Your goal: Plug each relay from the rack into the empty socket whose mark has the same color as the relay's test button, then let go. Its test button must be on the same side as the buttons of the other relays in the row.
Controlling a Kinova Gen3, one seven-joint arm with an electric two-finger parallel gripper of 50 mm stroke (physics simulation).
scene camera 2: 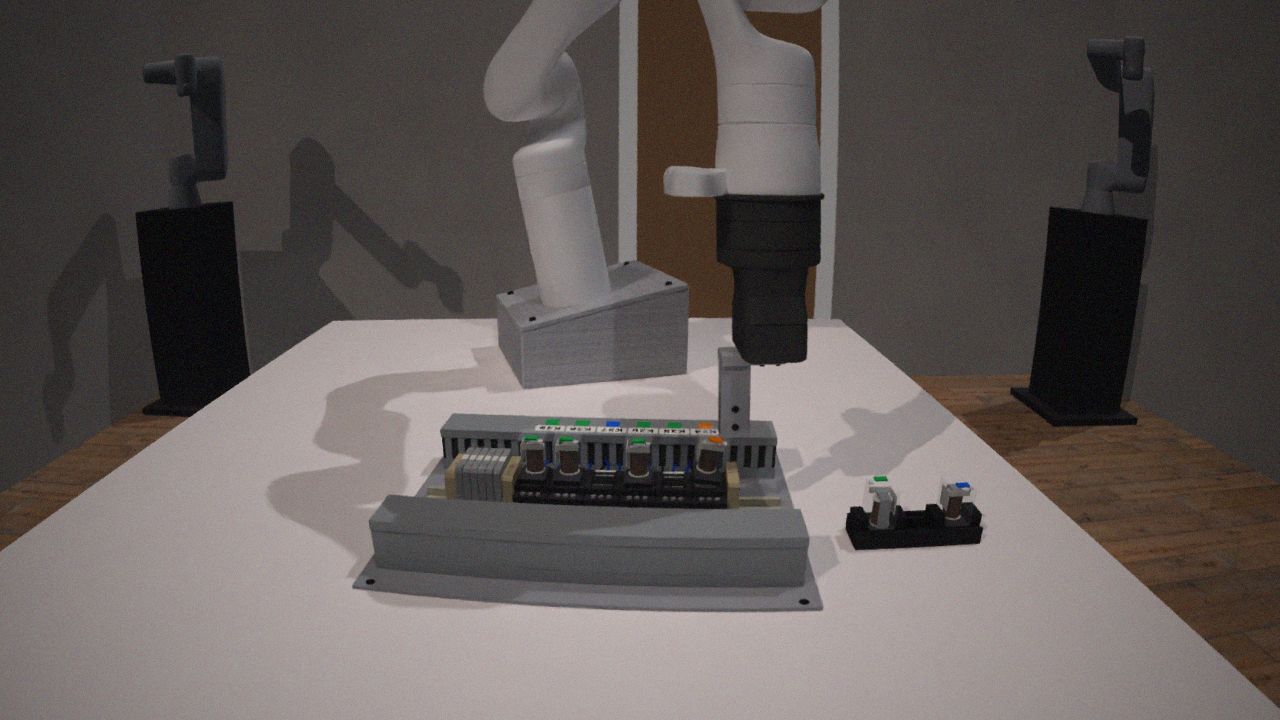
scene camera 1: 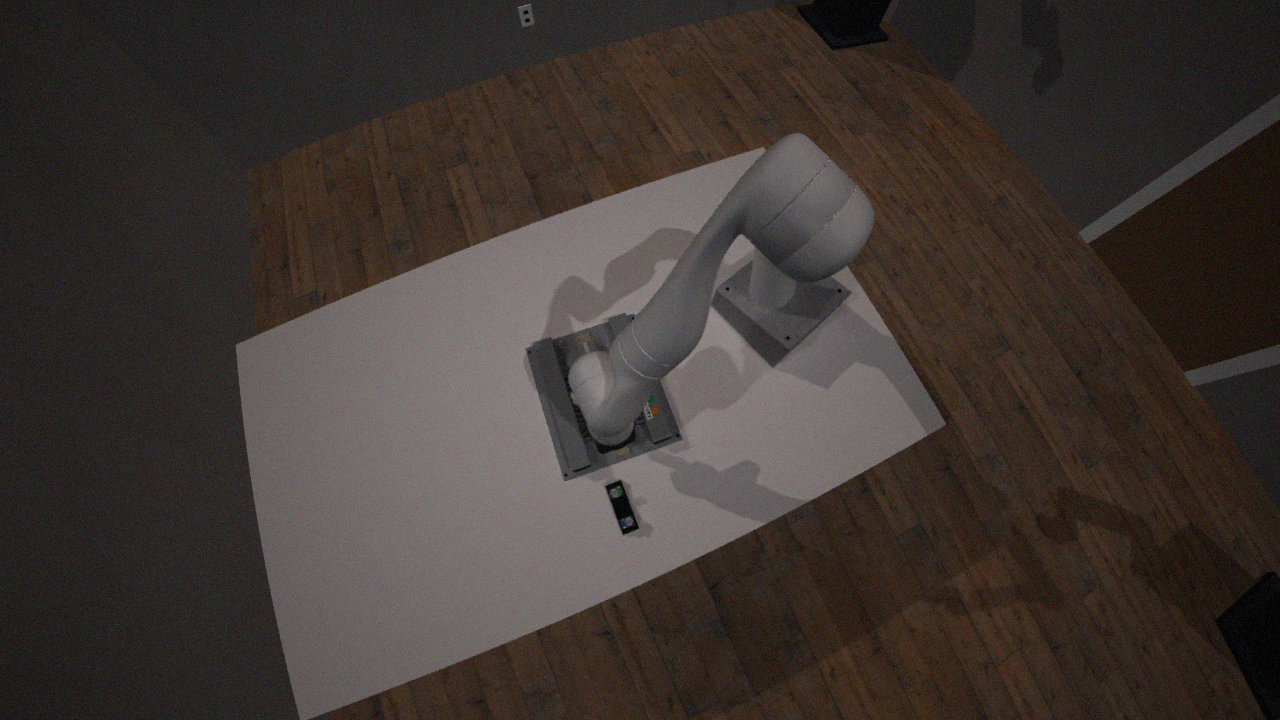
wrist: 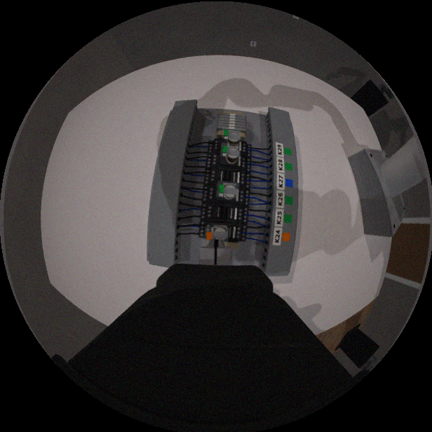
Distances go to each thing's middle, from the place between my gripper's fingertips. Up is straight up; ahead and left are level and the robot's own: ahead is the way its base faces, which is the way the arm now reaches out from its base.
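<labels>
There is the black rack (scene camera 2: 924, 528), and my hand is 30 mm short of it. My hand is also 150 mm to the right of the rack and 60 mm above it.
</labels>
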